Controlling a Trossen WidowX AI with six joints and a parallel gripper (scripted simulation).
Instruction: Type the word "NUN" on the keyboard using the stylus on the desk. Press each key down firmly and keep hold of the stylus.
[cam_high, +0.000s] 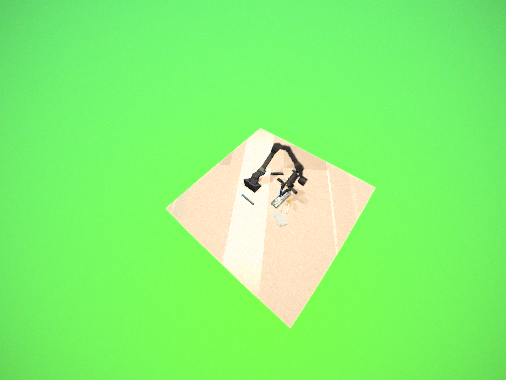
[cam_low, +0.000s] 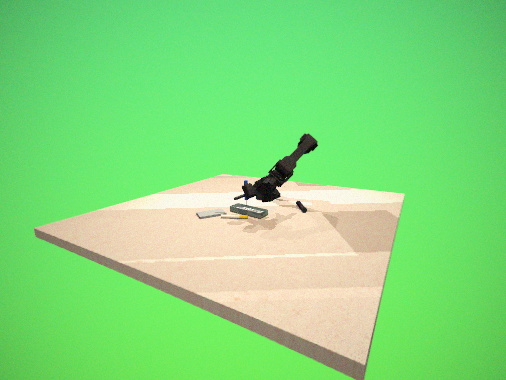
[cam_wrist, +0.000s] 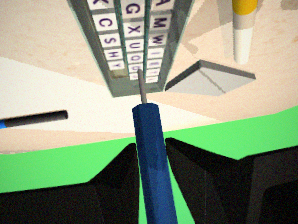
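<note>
Now: gripper tip 80 mm short of the white marker, 10 mm to the right of it and 80 mm above it. Also, from my gripper tip: grey stylus tip (50 mm below); flat grey block (110 mm ahead, 120 mm to the right, 90 mm below); blue stylus (10 mm below).
</note>
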